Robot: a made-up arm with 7 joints. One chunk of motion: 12 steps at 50 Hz.
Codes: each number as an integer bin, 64 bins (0 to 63) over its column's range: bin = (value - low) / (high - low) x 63, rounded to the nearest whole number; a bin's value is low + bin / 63 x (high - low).
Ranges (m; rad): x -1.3..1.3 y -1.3..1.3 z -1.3..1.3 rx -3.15..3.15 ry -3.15..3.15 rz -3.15..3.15
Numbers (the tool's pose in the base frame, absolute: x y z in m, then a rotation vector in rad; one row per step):
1: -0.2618 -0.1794 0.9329 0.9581 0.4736 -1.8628
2: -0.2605 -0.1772 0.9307 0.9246 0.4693 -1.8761
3: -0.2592 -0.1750 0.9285 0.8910 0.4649 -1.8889
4: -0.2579 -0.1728 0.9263 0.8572 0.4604 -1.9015
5: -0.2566 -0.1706 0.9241 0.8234 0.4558 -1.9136
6: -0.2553 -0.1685 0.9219 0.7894 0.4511 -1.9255
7: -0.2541 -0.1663 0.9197 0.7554 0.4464 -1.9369
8: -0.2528 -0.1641 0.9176 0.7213 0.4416 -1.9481
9: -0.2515 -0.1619 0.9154 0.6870 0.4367 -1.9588
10: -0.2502 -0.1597 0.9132 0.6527 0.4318 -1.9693
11: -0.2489 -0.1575 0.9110 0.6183 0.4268 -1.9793
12: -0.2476 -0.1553 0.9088 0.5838 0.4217 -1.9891
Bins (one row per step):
1: 25 27 54 41 36 13
2: 25 27 54 41 36 13
3: 25 27 54 40 36 13
4: 25 27 54 40 36 12
5: 25 27 54 40 36 12
6: 25 27 54 39 36 12
7: 25 27 54 39 36 12
8: 25 28 54 39 36 12
9: 25 28 54 38 36 12
10: 25 28 54 38 36 12
11: 25 28 54 38 36 12
12: 26 28 54 37 36 12

